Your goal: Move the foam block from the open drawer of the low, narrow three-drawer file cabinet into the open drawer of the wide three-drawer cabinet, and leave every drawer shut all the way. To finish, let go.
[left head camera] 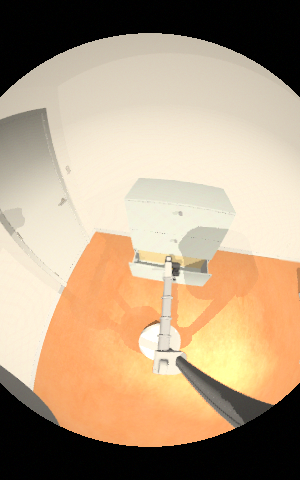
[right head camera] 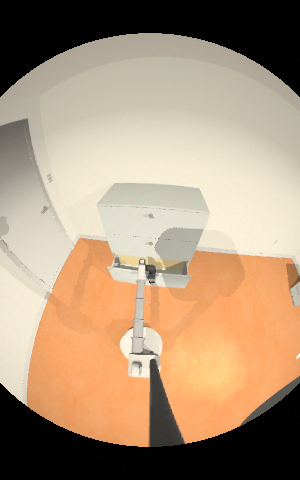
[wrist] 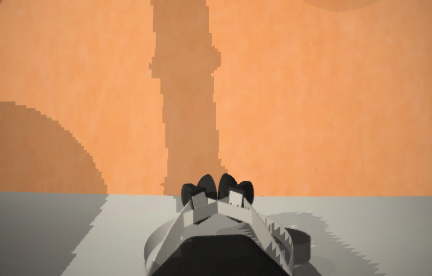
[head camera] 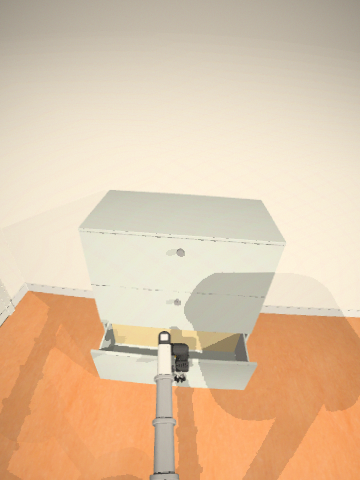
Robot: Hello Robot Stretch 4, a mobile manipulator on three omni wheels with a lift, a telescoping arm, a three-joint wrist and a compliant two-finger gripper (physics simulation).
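Places are measured from the robot's base along level axes (x ahead, y left, z up), in metres.
Where they show: gripper, fingertip midpoint: [left head camera: 172, 279] [right head camera: 151, 282] [wrist: 217, 189] [head camera: 179, 380].
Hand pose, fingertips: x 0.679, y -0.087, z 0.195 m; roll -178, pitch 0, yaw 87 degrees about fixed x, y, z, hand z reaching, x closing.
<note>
Each offset is from my fingertips to the top centre of the thing. "pt": to the spot under its first point. Level surfaces: height alone.
The wide three-drawer cabinet {pt dx +0.263, dy +0.224, dz +0.650 m} [head camera: 135, 260] [left head camera: 155, 215] [right head camera: 125, 222] stands against the wall. Its upper two drawers look shut. Its bottom drawer {pt dx +0.021, dy -0.235, dz +0.002 m} [head camera: 220, 375] [left head camera: 195, 279] [right head camera: 172, 281] is partly open; its grey front {pt dx +0.033, dy -0.114, dz -0.061 m} [wrist: 125, 215] shows in the wrist view. My gripper [head camera: 180, 378] [left head camera: 174, 279] [right head camera: 152, 281] [wrist: 217, 189] is shut, its fingertips together with no block between them. It is at the outer side of that drawer front, near the middle; contact cannot be told. The foam block cannot be made out; the arm and wrist hide part of the drawer.
A grey boxy object [right head camera: 296, 294] is cut off at the right edge of the right head view; I cannot tell if it is the file cabinet. A grey door [left head camera: 30, 175] [right head camera: 17, 170] stands at the left. The arm [head camera: 164, 400] reaches over the orange floor {dz -0.222 m} [head camera: 280, 440].
</note>
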